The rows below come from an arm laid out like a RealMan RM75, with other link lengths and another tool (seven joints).
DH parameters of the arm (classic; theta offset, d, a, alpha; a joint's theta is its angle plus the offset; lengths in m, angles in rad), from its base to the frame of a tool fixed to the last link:
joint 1: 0 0.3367 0 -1.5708
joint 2: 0 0 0 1.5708
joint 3: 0 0.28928 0 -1.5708
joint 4: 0 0 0 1.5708
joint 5: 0 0.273 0 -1.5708
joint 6: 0 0 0 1.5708
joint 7: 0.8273 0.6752 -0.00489 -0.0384
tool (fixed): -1.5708 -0.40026 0 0
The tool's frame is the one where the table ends.
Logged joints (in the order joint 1, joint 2, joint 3, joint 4, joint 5, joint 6, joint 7), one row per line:
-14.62 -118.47 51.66 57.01 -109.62 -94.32 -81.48
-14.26 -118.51 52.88 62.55 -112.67 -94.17 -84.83
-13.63 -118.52 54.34 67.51 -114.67 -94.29 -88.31
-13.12 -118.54 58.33 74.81 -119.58 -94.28 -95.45
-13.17 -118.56 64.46 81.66 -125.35 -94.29 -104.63
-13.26 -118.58 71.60 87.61 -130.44 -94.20 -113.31
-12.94 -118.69 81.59 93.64 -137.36 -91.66 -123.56
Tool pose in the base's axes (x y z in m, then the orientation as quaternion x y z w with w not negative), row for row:
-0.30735 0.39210 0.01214 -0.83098 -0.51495 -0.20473 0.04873
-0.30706 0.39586 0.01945 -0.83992 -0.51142 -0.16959 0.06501
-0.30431 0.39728 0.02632 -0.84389 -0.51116 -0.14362 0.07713
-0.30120 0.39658 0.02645 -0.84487 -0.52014 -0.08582 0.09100
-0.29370 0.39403 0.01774 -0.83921 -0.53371 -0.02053 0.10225
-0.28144 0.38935 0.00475 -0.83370 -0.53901 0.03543 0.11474
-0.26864 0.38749 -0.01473 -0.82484 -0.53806 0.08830 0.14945
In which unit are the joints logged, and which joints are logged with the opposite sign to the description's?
The joints are logged in degrees. Opposite sign: joint 5, joint 6.
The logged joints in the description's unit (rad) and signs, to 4 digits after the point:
-0.2552 -2.0677 0.9016 0.9950 1.9132 1.6462 -1.4221
-0.2489 -2.0684 0.9229 1.0917 1.9665 1.6436 -1.4806
-0.2379 -2.0686 0.9484 1.1783 2.0014 1.6457 -1.5413
-0.2290 -2.0689 1.0181 1.3057 2.0871 1.6455 -1.6659
-0.2299 -2.0693 1.1250 1.4252 2.1878 1.6457 -1.8261
-0.2314 -2.0696 1.2497 1.5291 2.2766 1.6441 -1.9776
-0.2258 -2.0715 1.4240 1.6343 2.3974 1.5998 -2.1565

